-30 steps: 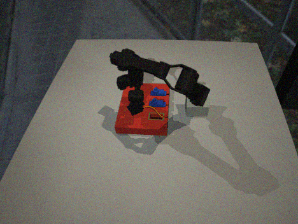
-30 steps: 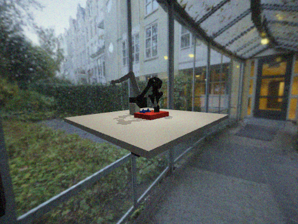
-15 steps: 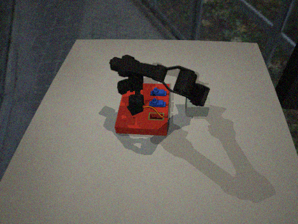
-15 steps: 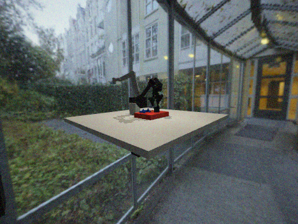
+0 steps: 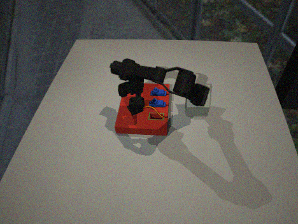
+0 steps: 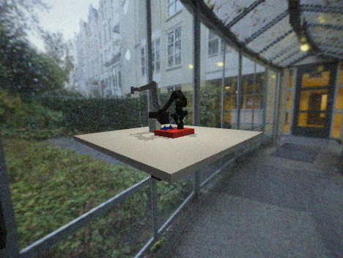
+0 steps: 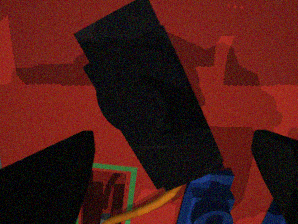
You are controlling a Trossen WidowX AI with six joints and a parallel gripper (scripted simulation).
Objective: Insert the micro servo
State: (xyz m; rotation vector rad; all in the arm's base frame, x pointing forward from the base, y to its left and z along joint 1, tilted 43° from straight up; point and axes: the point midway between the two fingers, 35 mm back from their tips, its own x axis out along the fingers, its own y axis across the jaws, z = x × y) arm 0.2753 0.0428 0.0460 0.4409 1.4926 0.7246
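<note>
Now: gripper tip 70 mm above the red deck, 40 mm to the left of it and 30 mm short of it.
</note>
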